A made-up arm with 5 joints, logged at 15 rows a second.
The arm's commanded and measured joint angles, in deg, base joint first. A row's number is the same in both.
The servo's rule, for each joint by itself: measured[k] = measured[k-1] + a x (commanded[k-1-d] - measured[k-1]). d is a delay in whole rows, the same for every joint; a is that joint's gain. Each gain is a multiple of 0.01, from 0.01 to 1. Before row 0 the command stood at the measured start. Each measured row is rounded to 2 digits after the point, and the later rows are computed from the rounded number. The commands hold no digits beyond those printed.
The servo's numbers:
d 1
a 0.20 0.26 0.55 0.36 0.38
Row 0, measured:
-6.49, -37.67, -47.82, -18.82, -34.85
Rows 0 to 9, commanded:
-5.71, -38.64, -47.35, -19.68, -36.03
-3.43, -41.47, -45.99, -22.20, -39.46
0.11, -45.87, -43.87, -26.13, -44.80
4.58, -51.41, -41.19, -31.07, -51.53
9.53, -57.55, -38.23, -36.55, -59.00
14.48, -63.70, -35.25, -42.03, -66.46
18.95, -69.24, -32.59, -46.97, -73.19
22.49, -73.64, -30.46, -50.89, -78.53
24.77, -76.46, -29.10, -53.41, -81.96
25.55, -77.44, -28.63, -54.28, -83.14
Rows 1 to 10, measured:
-6.49, -37.67, -47.82, -18.82, -34.85
-6.33, -37.92, -47.56, -19.13, -35.30
-5.75, -38.84, -46.70, -20.24, -36.88
-4.58, -40.67, -45.14, -22.36, -39.89
-2.75, -43.46, -42.97, -25.50, -44.31
-0.29, -47.12, -40.36, -29.48, -49.89
2.66, -51.43, -37.55, -34.00, -56.19
5.92, -56.06, -34.82, -38.67, -62.65
9.23, -60.63, -32.42, -43.07, -68.68
12.34, -64.75, -30.59, -46.79, -73.73

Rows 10 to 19, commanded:
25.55, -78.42, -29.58, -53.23, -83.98
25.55, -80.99, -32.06, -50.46, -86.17
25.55, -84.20, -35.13, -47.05, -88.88
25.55, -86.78, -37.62, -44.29, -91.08
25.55, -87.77, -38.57, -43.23, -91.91
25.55, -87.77, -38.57, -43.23, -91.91
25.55, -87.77, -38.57, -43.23, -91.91
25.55, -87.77, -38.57, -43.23, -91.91
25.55, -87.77, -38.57, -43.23, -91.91
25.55, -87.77, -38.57, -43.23, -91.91
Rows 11 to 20, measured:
14.98, -68.05, -29.51, -49.49, -77.31
17.09, -70.75, -29.55, -50.84, -79.84
18.78, -73.41, -30.93, -50.70, -82.25
20.13, -76.22, -33.24, -49.39, -84.77
21.21, -78.97, -35.65, -47.55, -87.17
22.08, -81.26, -37.26, -45.99, -88.97
22.77, -82.95, -37.98, -45.00, -90.09
23.33, -84.20, -38.30, -44.36, -90.78
23.77, -85.13, -38.45, -43.95, -91.21
24.13, -85.82, -38.52, -43.69, -91.48

